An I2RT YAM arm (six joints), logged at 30 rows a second.
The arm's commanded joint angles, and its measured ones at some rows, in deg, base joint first. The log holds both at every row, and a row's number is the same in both.
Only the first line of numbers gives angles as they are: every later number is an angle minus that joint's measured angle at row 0.
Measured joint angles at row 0:
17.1 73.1 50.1 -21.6 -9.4 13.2
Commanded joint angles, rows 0 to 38:
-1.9 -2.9 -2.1 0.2 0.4 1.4
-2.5 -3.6 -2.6 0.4 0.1 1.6
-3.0 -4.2 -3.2 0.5 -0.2 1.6
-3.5 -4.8 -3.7 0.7 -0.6 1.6
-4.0 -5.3 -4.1 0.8 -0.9 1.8
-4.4 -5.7 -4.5 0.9 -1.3 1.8
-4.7 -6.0 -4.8 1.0 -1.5 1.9
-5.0 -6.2 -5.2 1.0 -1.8 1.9
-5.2 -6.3 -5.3 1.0 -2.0 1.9
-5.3 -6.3 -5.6 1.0 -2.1 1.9
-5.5 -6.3 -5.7 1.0 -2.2 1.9
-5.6 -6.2 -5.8 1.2 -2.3 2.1
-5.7 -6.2 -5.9 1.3 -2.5 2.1
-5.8 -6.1 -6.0 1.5 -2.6 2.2
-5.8 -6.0 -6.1 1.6 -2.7 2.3
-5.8 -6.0 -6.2 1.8 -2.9 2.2
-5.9 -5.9 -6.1 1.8 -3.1 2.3
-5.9 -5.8 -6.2 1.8 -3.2 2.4
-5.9 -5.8 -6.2 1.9 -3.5 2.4
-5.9 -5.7 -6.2 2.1 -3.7 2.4
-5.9 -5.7 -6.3 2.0 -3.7 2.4
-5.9 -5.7 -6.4 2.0 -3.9 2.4
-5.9 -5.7 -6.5 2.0 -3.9 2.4
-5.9 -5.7 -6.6 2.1 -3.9 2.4
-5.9 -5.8 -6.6 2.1 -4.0 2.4
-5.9 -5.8 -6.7 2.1 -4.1 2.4
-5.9 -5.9 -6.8 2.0 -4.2 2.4
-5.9 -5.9 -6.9 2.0 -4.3 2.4
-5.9 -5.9 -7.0 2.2 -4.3 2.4
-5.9 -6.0 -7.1 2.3 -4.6 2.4
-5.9 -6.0 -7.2 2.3 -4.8 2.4
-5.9 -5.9 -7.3 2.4 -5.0 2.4
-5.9 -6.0 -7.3 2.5 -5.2 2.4
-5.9 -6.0 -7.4 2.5 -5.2 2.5
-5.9 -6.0 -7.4 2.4 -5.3 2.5
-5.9 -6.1 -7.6 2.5 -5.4 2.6
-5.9 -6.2 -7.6 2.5 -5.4 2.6
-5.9 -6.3 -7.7 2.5 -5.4 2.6
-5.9 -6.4 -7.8 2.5 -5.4 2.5
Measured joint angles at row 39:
-5.6 -5.7 -6.8 1.8 -4.8 1.9
